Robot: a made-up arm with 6 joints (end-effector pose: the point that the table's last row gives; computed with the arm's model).
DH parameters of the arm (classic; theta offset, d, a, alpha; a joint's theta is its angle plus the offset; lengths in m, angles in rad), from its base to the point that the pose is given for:
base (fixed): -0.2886 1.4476 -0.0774 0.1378
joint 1: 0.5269 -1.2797 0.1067 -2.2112
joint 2: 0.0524 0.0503 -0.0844 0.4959
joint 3: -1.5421 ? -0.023 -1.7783
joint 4: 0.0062 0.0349 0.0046 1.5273
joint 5: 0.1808 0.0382 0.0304 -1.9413
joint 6: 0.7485 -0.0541 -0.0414 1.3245
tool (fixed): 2.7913 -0.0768 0 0
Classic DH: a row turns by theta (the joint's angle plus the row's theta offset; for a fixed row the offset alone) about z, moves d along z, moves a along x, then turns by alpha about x.
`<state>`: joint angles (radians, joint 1 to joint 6).
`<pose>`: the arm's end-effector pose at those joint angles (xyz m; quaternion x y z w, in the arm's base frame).
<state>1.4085 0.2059 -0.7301 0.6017 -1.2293 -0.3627</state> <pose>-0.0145 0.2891 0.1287 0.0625 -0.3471 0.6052 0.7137</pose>
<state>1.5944 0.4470 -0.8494 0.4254 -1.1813 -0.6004</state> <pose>-0.0081 0.2663 0.1218 -0.1329 -0.3185 0.5758 0.7412</pose>
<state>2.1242 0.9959 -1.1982 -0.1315 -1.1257 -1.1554</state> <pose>0.0100 0.2128 0.1640 -0.4757 -0.4199 0.3029 0.7111</pose>
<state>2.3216 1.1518 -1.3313 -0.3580 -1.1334 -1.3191</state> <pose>0.0090 0.2031 0.1854 -0.4859 -0.4945 0.1686 0.7007</pose>
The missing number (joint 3, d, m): -0.1074
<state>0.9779 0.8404 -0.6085 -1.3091 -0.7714 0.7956</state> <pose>0.0489 0.1524 0.1085 -0.6766 -0.0624 0.5510 0.4845</pose>
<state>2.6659 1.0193 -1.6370 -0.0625 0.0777 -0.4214</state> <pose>-0.0320 0.1841 0.1816 -0.4542 -0.3698 0.7654 0.2666</pose>
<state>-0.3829 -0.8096 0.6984 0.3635 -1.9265 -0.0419</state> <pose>0.1420 0.1372 0.0393 -0.2998 -0.3800 -0.0242 0.8747</pose>
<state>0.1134 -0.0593 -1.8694 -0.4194 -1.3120 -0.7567</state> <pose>0.1226 0.1363 0.1921 -0.1295 -0.5491 -0.5005 0.6567</pose>
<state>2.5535 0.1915 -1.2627 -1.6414 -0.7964 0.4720</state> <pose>-0.0510 0.3640 0.1701 -0.1316 -0.8387 0.4407 0.2918</pose>
